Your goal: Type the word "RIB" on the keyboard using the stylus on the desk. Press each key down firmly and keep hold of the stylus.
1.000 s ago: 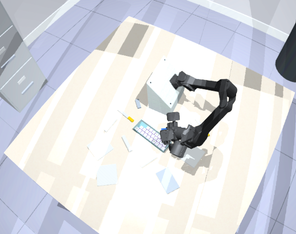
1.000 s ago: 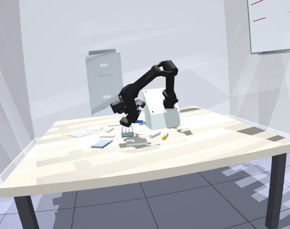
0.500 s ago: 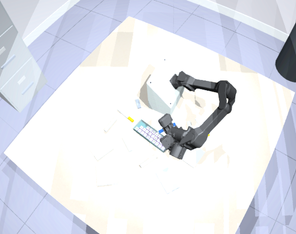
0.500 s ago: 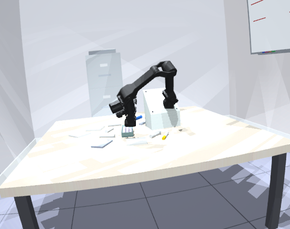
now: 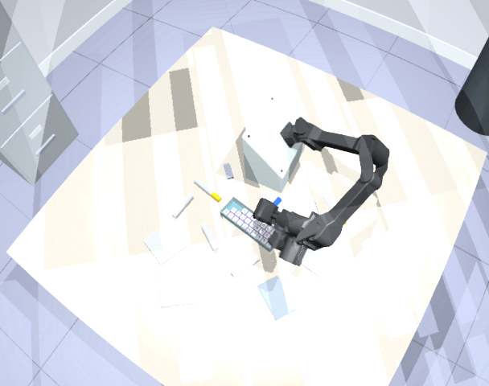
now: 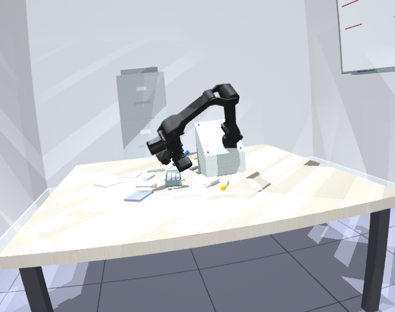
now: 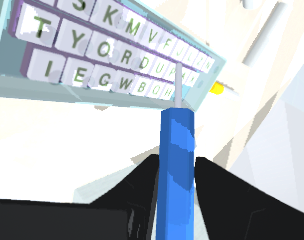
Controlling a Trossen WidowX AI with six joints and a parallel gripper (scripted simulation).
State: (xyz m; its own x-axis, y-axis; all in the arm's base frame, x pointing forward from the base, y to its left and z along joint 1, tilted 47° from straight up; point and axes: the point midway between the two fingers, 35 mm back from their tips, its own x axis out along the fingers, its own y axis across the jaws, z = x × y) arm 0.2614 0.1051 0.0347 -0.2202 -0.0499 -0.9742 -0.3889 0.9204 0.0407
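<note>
The blue stylus is 1 cm ahead of my gripper tip and 1 cm below it. The rest, counted from my gripper tip: small grey block: 10 cm behind, 22 cm to the right, 9 cm below.
</note>
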